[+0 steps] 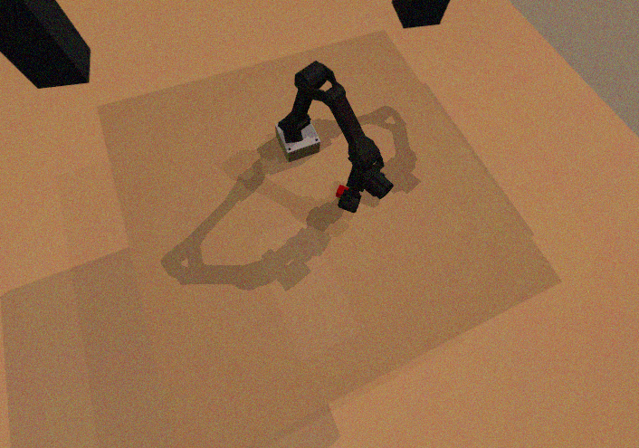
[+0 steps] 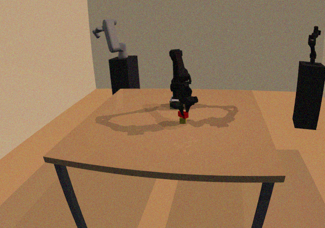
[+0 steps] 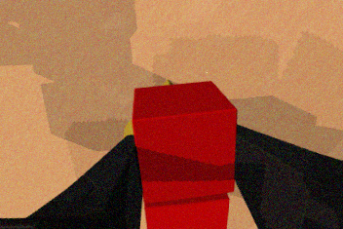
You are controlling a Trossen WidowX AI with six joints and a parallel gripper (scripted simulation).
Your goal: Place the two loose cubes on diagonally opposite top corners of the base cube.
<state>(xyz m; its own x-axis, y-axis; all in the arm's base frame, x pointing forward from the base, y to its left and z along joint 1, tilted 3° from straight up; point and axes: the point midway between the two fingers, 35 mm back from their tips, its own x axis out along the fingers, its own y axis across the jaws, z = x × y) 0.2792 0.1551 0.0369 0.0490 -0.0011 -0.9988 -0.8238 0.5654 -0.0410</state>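
Right now the yellow base cube is 4 cm below my gripper tip, 2 cm to the right of it and 1 cm behind it.
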